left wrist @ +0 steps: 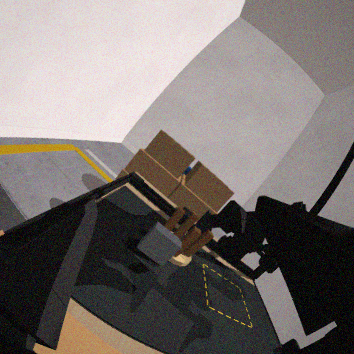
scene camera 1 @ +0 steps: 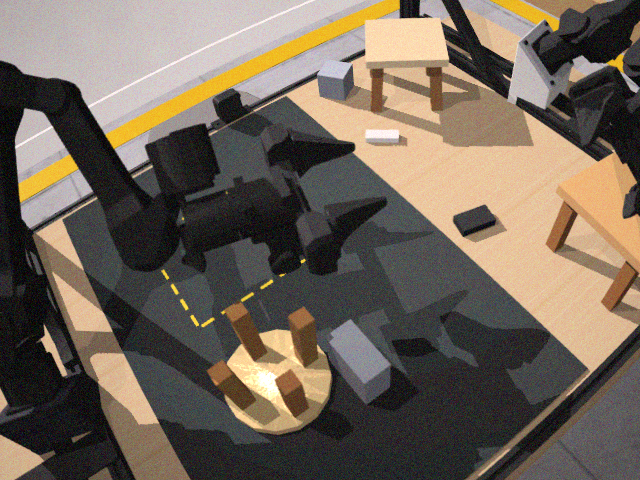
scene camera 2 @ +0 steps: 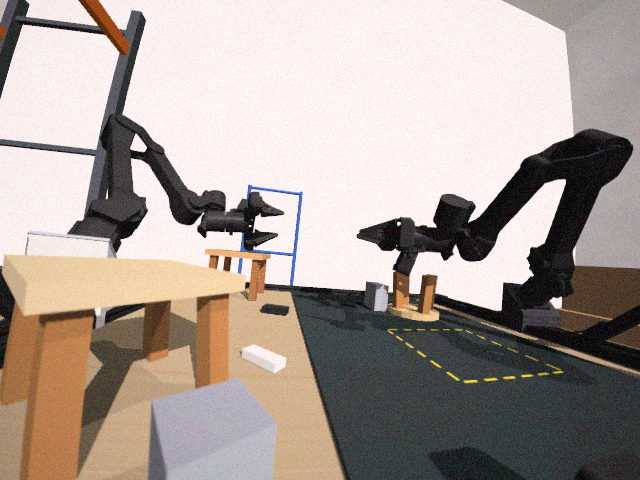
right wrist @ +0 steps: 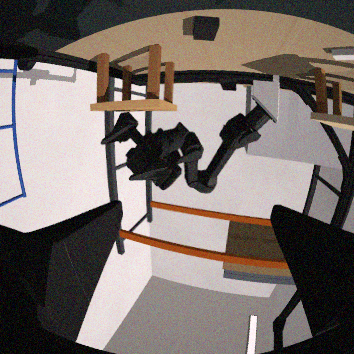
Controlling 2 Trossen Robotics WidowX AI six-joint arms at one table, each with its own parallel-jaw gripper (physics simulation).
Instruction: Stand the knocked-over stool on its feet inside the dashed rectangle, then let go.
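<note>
The knocked-over stool lies upside down, its round pale seat flat on the dark mat and its brown legs pointing up. It is outside the yellow dashed rectangle, close to one corner. My right gripper is open and empty, raised above the mat; its arm hides part of the rectangle in scene camera 1. My left gripper is open and empty, above the small orange-topped table and away from the stool.
A grey block stands close beside the stool. A square-topped stool, a grey cube, a white block, a black block and an orange-topped table stand on the wood.
</note>
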